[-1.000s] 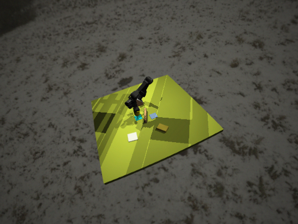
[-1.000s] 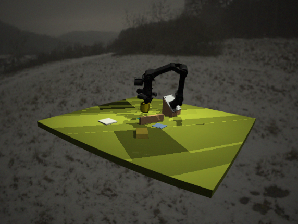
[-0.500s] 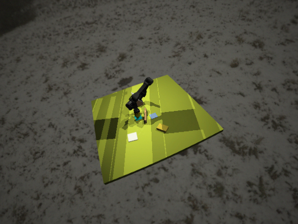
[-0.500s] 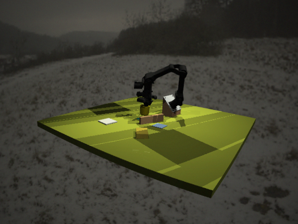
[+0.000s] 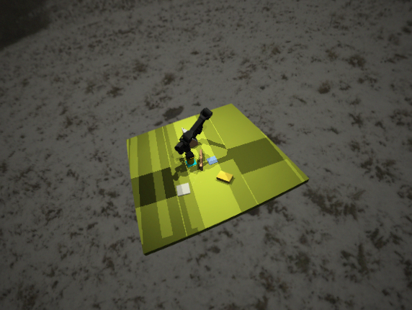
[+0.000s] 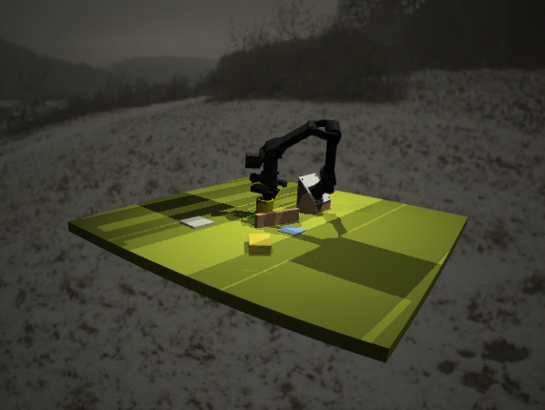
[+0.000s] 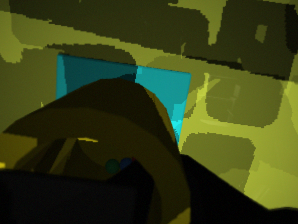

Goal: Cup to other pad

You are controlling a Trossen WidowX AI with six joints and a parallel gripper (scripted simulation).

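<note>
My gripper tip is 3 cm short of the cyan pad and 5 cm above it. The rest, counted from my gripper tip: green marble 3 cm ahead, 2 cm to the left, 2 cm below; then yellow cup 2 cm ahead; then dark blue marble 2 cm ahead, 2 cm to the left, 2 cm below.
</note>
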